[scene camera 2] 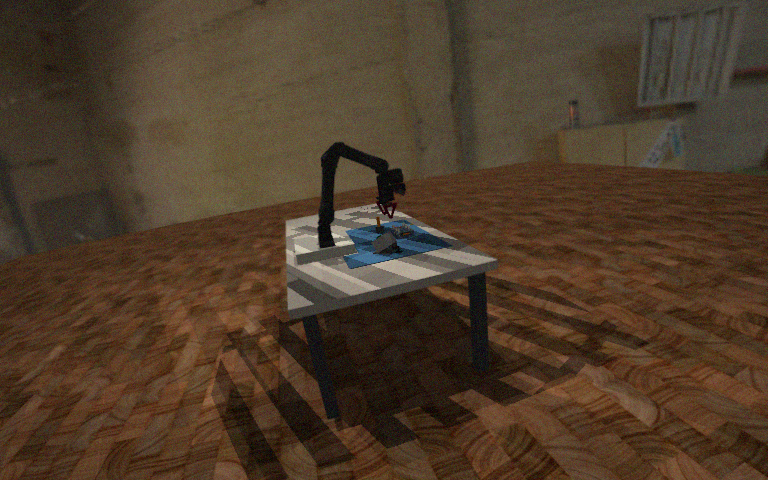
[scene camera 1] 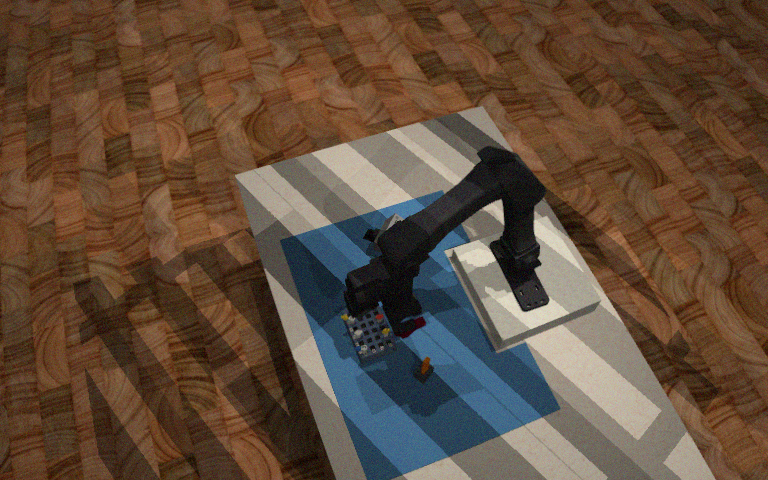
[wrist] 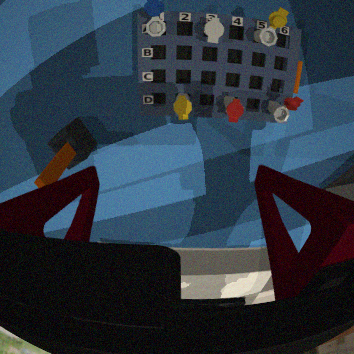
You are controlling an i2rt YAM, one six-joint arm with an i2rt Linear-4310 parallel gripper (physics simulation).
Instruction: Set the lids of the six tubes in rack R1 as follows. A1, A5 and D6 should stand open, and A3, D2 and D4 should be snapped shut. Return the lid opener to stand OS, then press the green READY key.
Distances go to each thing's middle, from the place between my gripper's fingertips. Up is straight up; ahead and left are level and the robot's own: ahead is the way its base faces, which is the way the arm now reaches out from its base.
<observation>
The orange-handled tool (wrist: 52, 171) is 11 cm to the left of my hand, 5 cm below it and 3 cm behind it.
</observation>
